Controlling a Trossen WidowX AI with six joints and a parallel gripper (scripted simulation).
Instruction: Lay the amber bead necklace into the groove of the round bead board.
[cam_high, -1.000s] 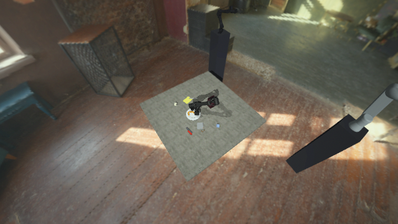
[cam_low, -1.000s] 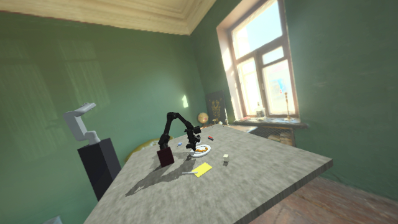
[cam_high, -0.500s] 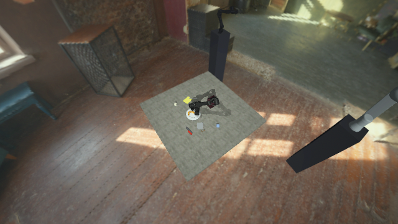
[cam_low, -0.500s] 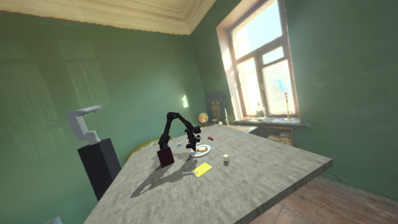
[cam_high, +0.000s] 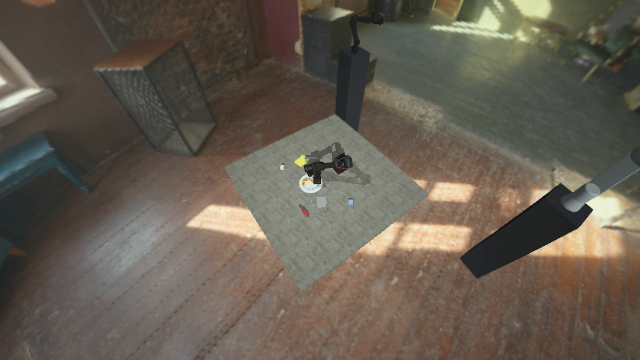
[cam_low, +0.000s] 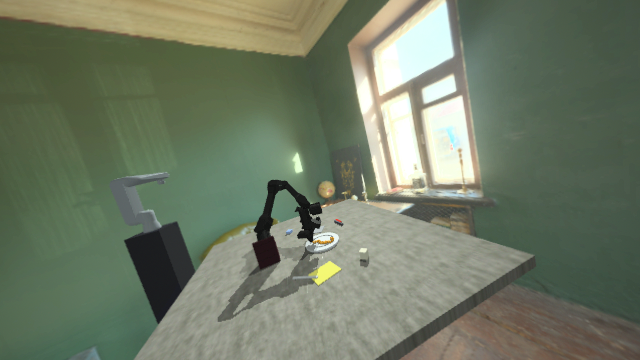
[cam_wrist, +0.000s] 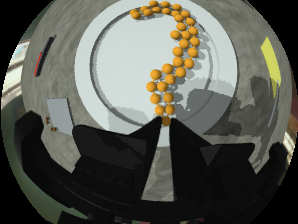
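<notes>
My gripper tip is now 60 mm short of the board, 10 mm to the left of it and 20 mm above it. Round my gripper tip: grey square: 70 mm ahead, 200 mm to the left, 20 mm below; then white stick: 80 mm behind, 270 mm to the right, 20 mm below; then yellow card: 10 mm ahead, 280 mm to the right, 20 mm below.
</notes>
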